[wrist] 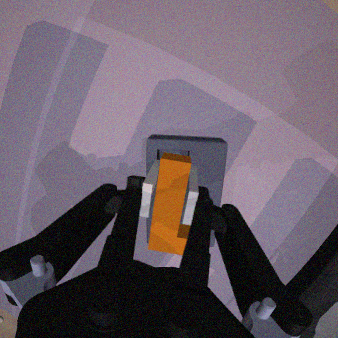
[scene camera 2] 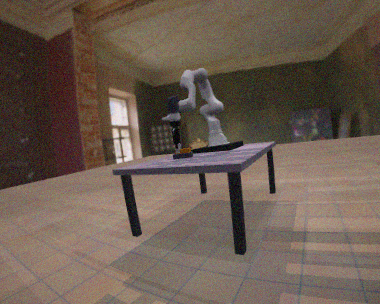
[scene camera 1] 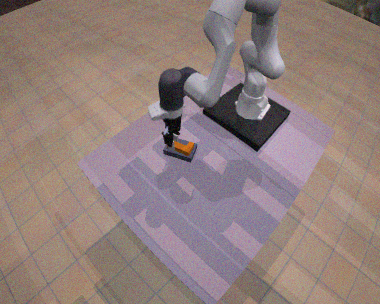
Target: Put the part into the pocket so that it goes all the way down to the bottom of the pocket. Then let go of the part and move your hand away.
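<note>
An orange part [scene camera 1: 185, 147] [scene camera 2: 186, 150] [wrist: 171, 200], long with a notch at one corner, is held between the light fingertips of my gripper [scene camera 1: 173, 142] [scene camera 2: 177, 149] [wrist: 173, 175], which is shut on it. The dark grey block [scene camera 1: 179, 155] [scene camera 2: 182, 156] [wrist: 209, 160] with the pocket [wrist: 158, 154] lies directly under the part. In the wrist view, the pocket's edges show on both sides of the part's far end; the rest of the pocket is hidden. The part looks slightly turned against the block. Whether its underside is inside the pocket, I cannot tell.
The block lies on the purple table top [scene camera 1: 270, 230] [scene camera 2: 210, 164]. The arm's black base plate [scene camera 1: 232, 125] [scene camera 2: 235, 145] stands behind and to the right of the block in the first scene view. Shadows of the arm fall across the table.
</note>
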